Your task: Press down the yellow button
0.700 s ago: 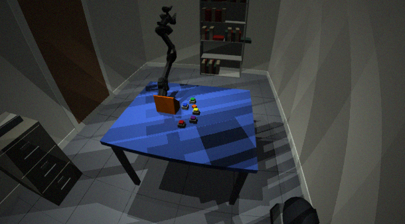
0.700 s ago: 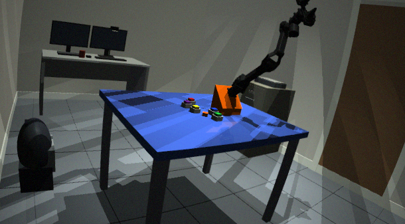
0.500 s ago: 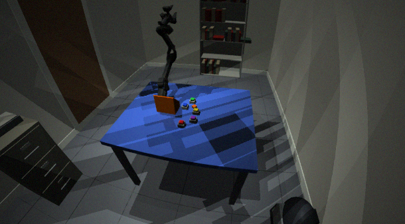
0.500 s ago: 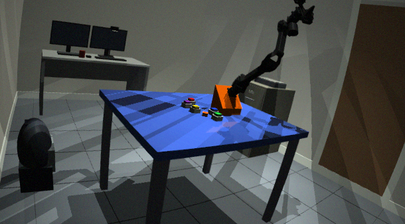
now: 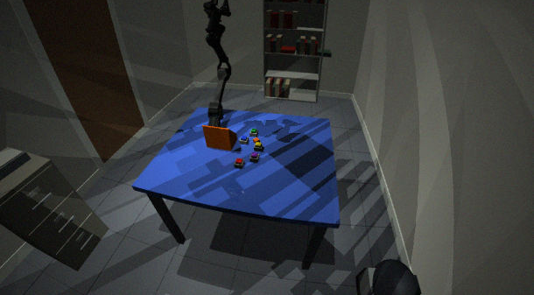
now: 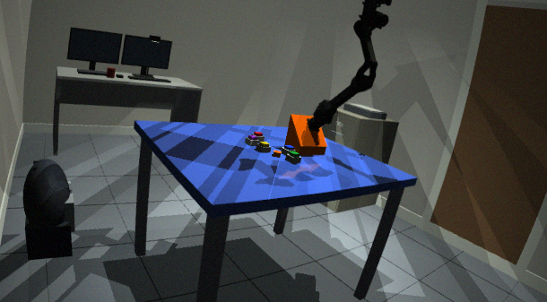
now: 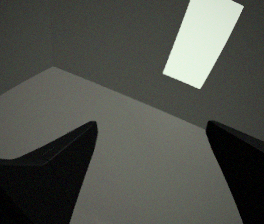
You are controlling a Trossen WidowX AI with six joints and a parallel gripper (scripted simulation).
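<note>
My gripper tip is 840 mm above the yellow button, 260 mm short of it and 200 mm to the left of it. From my gripper tip the other things lie so: small orange block (860 mm below, 230 mm ahead, 140 mm to the right); then blue button (840 mm below, 160 mm to the right, 150 mm ahead); then green button (830 mm below, 190 mm ahead, 70 mm to the right).
</note>
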